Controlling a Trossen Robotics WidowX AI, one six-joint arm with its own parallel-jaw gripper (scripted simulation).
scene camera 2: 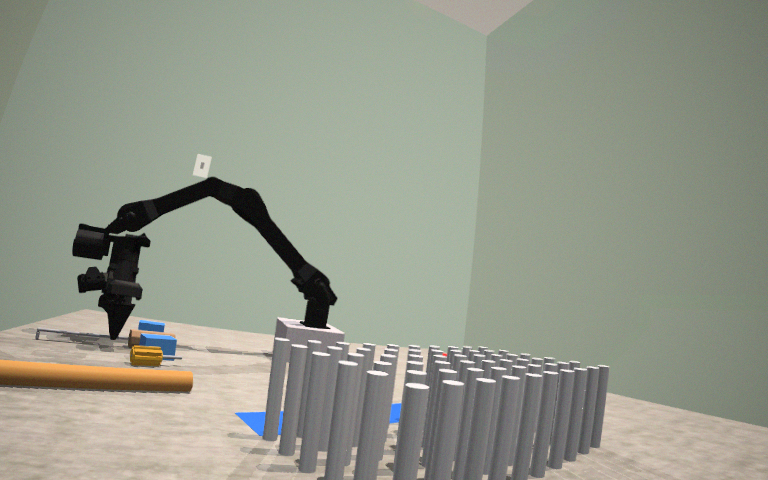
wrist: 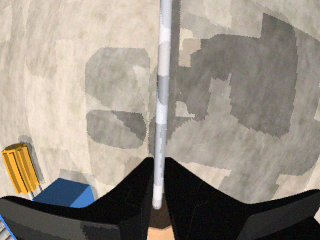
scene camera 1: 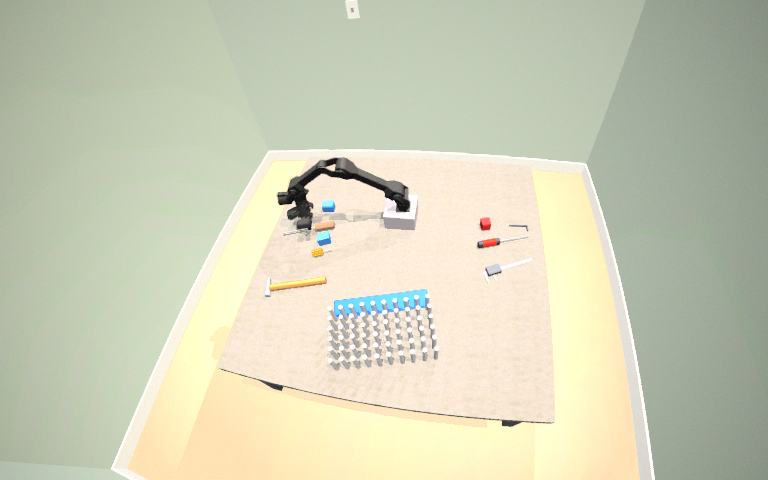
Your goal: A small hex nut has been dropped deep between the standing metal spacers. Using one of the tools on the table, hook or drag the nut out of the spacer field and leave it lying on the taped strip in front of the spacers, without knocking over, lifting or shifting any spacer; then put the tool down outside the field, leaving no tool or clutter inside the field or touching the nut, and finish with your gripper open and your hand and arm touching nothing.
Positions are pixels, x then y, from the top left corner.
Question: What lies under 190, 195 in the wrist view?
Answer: My gripper.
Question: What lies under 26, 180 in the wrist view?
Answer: A yellow-handled tool.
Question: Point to a blue taped strip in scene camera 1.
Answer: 377, 299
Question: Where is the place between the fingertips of my gripper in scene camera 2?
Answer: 113, 339
